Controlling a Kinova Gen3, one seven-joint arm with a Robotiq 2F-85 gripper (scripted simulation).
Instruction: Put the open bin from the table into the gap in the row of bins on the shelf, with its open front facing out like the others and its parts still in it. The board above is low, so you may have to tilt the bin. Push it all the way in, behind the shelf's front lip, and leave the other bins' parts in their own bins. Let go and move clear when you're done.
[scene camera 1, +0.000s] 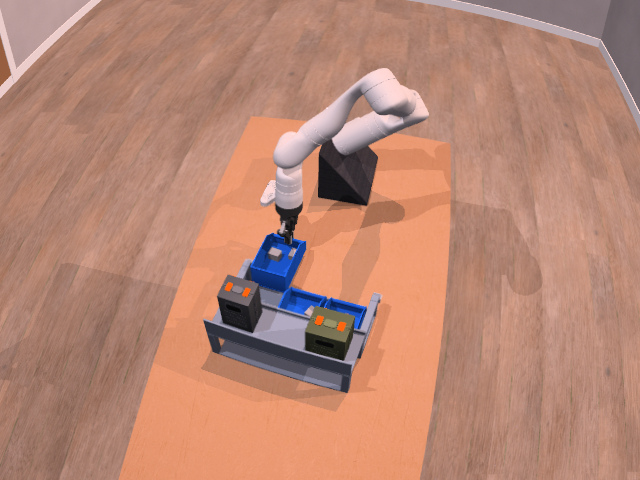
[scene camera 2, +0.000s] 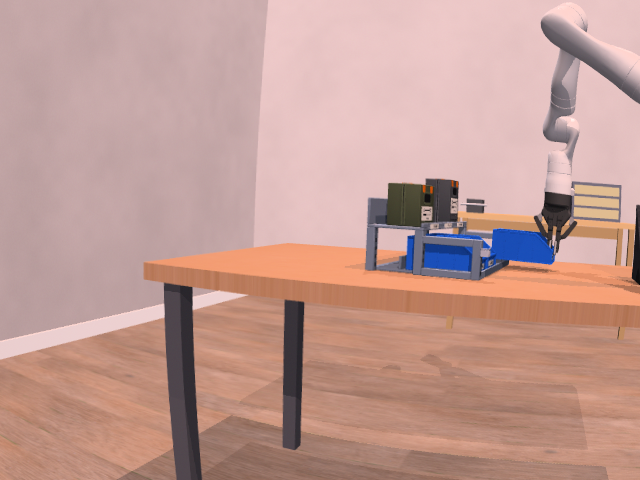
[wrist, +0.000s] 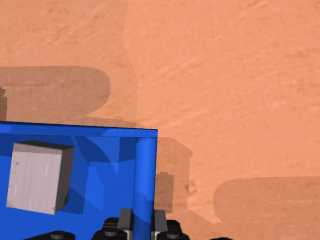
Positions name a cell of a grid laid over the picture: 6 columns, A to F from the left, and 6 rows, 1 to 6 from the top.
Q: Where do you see a grey shelf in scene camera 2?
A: D3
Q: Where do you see my gripper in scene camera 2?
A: F4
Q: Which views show the grey shelf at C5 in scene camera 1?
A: Scene camera 1 and scene camera 2 only.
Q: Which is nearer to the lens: the blue bin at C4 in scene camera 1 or the olive box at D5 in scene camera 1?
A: The olive box.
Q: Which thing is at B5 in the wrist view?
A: A blue bin.
